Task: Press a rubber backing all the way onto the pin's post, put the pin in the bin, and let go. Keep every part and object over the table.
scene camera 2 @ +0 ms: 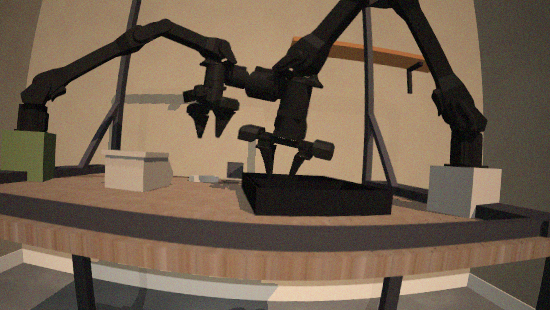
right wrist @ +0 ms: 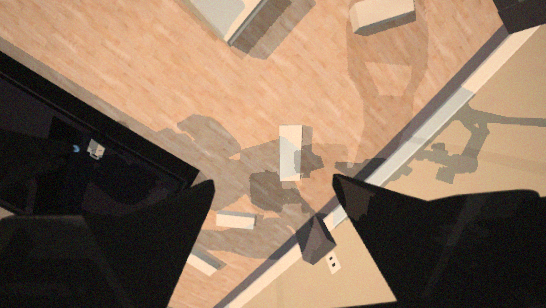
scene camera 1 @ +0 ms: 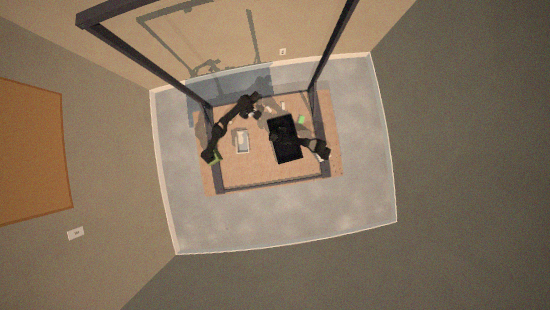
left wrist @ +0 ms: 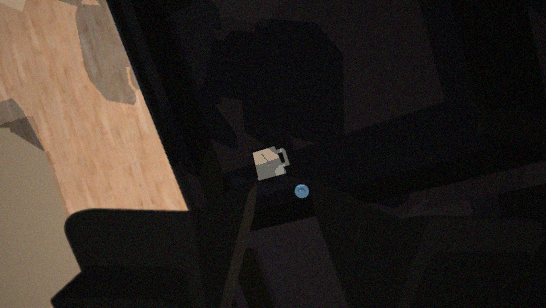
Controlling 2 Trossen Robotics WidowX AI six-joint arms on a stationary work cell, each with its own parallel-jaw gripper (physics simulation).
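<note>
A small white-grey piece with a loop, perhaps the pin, lies in the black tray. A small blue disc, which looks like a rubber backing, is beside it and apart from it. My left gripper reaches down into the tray over these parts, its fingers partly open and empty; its dark fingers blend into the tray in its wrist view. My right gripper is wide open and empty, high above the table. A pale open box, apparently the bin, stands apart from the tray.
Pale blocks lie on the table near the back frame rail. A bright green piece lies beyond the tray. The left forearm passes close to the right gripper in scene camera 2. Frame posts stand around the table.
</note>
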